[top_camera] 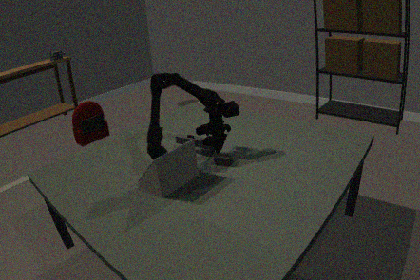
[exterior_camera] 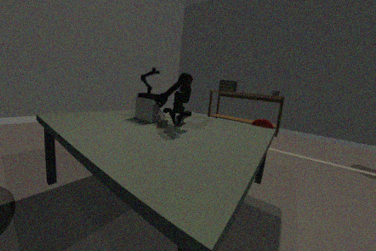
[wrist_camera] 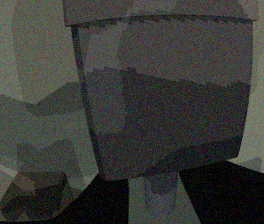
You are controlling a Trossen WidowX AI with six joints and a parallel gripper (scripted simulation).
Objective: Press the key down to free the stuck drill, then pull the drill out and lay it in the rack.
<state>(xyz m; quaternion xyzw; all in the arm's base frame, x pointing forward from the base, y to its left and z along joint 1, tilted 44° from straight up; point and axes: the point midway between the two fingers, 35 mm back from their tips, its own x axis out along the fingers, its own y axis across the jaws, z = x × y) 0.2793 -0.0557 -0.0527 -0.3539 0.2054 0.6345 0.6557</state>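
Now: gripper tip 10 mm past the drill, 50 mm to the right of it and 40 mm below it. The rest, counted from my gripper tip: grey fixture block: 20 mm behind, 110 mm to the left, 30 mm above; then rack: 60 mm behind, 60 mm to the right; then key: 30 mm behind, 140 mm to the left, 40 mm above.
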